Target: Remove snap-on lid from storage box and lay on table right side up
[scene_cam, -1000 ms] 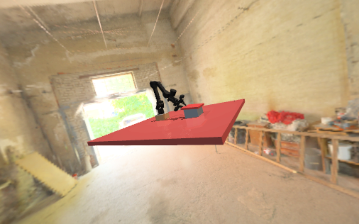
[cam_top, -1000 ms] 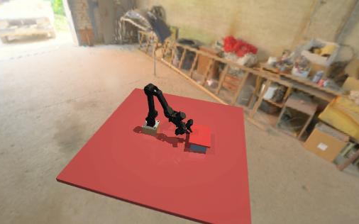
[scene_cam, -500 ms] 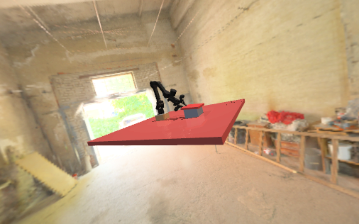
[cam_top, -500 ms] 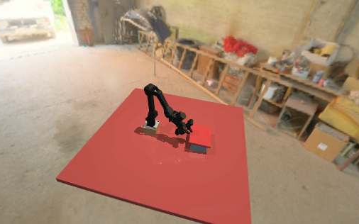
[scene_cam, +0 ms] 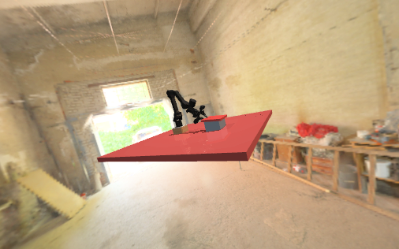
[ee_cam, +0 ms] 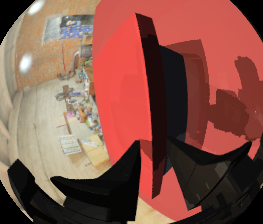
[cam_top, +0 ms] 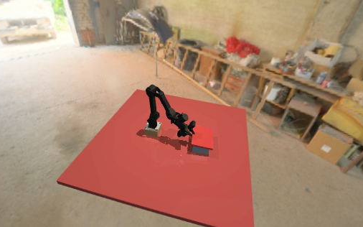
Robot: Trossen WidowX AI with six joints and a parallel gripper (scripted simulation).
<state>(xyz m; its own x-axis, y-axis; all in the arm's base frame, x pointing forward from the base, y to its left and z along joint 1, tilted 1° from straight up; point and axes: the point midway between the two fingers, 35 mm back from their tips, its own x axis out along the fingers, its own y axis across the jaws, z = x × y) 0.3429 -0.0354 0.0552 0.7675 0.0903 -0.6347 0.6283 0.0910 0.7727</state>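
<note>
My gripper tip is 8 cm short of the red lid and 1 cm to the right of it. Also, from my gripper tip: storage box 7 cm ahead, 5 cm below, 1 cm to the left.
</note>
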